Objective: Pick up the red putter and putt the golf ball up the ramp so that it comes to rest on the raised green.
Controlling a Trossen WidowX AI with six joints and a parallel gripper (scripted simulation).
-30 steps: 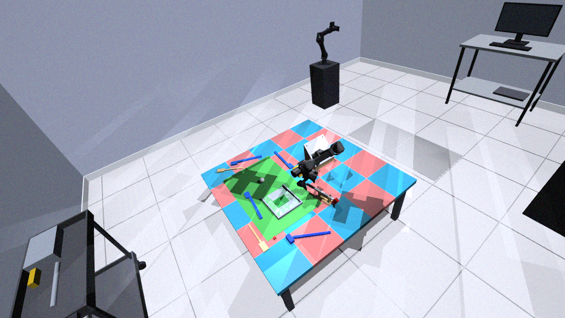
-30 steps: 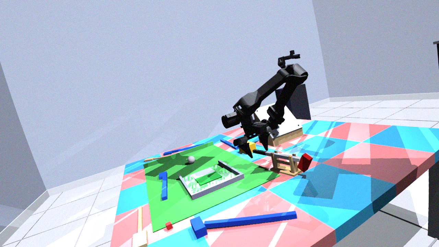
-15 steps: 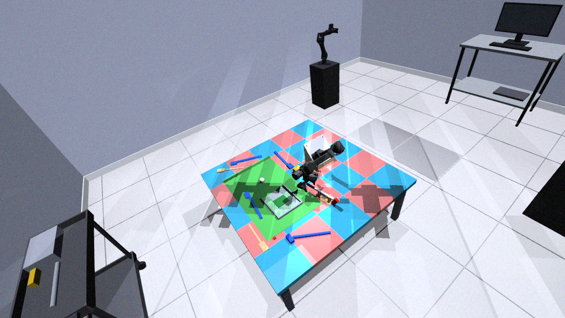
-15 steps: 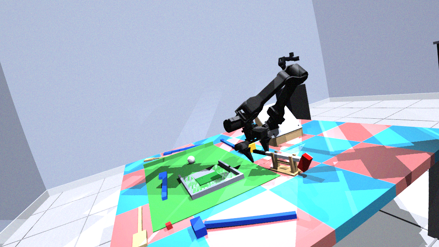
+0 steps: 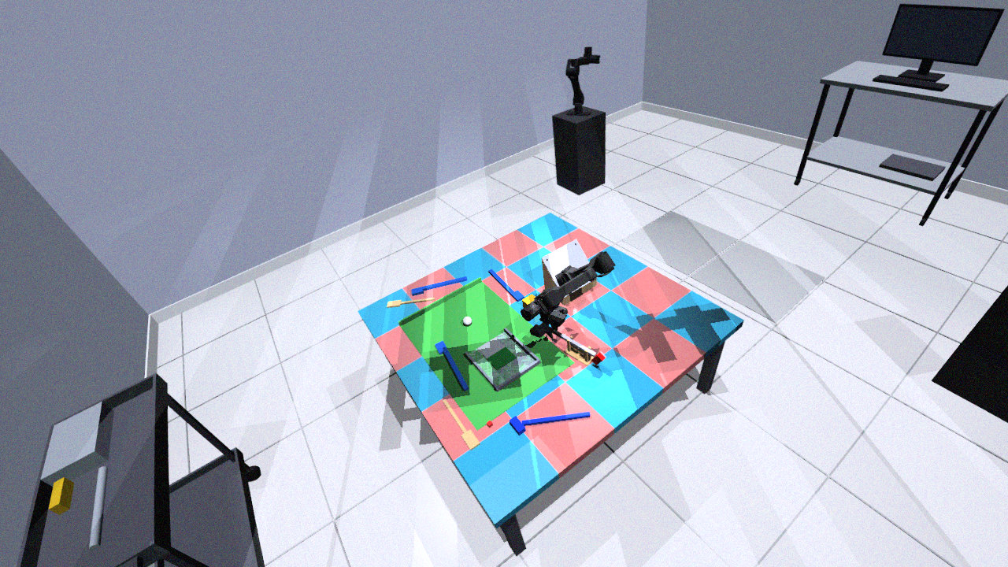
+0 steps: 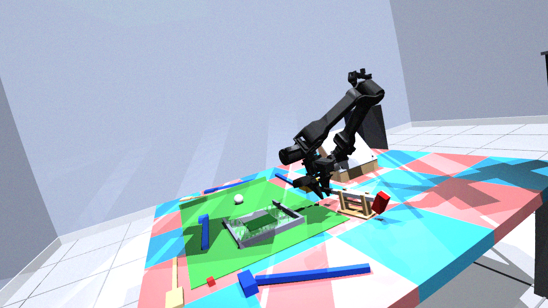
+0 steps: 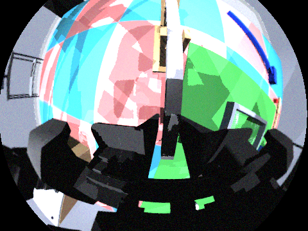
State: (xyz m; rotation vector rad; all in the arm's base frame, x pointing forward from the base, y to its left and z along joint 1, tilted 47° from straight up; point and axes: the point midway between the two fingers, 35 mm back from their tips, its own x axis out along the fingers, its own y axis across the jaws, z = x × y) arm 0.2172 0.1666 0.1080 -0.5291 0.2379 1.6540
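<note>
Right now the wooden rack is 30 mm behind my gripper tip and 130 mm to the left of it. Also, from my gripper tip: yellow block: 50 mm behind, 230 mm to the right, 10 mm below; white golf ball: 250 mm ahead, 340 mm to the right, 10 mm below; blue putter: 260 mm ahead, 300 mm to the left, 20 mm below.
</note>
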